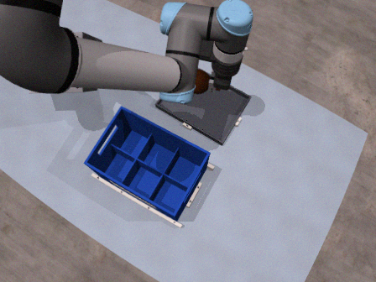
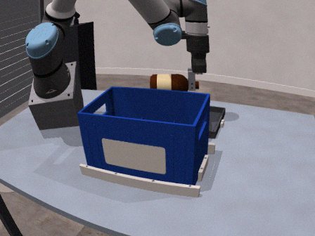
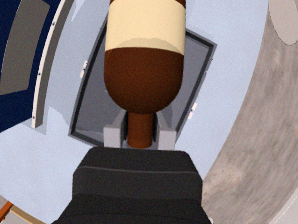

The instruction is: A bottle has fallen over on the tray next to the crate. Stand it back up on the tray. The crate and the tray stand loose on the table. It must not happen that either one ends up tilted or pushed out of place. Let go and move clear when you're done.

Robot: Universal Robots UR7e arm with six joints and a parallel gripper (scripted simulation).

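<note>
The bottle is 50 mm behind my hand, 20 mm to the right of it and 10 mm below it. From my hand the other things lie so: dark tray (120 mm below, 20 mm behind, 10 mm to the right); then blue crate (300 mm to the right, 50 mm below, 20 mm behind).
</note>
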